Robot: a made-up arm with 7 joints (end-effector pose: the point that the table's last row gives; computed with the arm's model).
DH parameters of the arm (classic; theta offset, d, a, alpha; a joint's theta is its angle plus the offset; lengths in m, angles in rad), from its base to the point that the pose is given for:
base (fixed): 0 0.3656 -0.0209 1.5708
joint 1: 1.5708 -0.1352 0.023 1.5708
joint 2: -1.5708 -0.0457 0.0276 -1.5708
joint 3: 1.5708 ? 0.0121 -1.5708
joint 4: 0 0.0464 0.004 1.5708
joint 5: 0 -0.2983 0.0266 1.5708
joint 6: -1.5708 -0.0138 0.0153 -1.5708
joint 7: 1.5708 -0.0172 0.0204 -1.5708
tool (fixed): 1.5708 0.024 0 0
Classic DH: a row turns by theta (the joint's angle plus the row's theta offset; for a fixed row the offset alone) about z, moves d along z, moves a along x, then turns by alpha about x.
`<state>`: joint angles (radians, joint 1 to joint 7).
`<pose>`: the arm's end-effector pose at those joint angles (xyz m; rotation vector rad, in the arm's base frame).
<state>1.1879 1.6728 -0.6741 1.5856 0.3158 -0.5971 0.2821</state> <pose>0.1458 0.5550 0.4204 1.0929 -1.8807 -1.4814</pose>
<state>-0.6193 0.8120 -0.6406 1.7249 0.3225 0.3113 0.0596</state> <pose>-0.1254 0.2470 -0.0051 -0.3118 -0.3691 -0.7248</pose>
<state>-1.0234 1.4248 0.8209 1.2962 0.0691 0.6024 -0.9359</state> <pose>0.2020 0.6566 0.2422 2.2152 -0.6256 -0.3609</pose>
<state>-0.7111 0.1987 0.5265 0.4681 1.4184 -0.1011 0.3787</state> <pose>-0.3323 0.3006 -0.1465 0.3299 -0.5534 1.5873</pose>
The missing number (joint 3, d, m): -0.3911
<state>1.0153 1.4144 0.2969 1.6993 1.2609 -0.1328 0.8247</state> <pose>0.0857 0.4915 0.5653 0.1326 -2.6670 -1.3459</pose>
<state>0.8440 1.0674 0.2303 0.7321 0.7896 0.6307 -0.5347</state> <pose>0.3078 0.6669 0.3109 0.6314 -1.1002 1.2055</pose>
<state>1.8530 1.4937 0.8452 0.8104 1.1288 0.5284 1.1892</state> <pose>-0.1686 0.7447 0.4514 0.1058 2.6215 0.4745</pose>
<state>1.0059 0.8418 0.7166 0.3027 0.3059 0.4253 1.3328</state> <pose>0.3345 0.6651 0.1783 -0.8847 -1.8052 0.2109</pose>
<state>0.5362 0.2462 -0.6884 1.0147 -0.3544 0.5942 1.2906</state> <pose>0.3580 0.1208 -0.0537 -0.5326 -0.1602 -1.2219</pose>
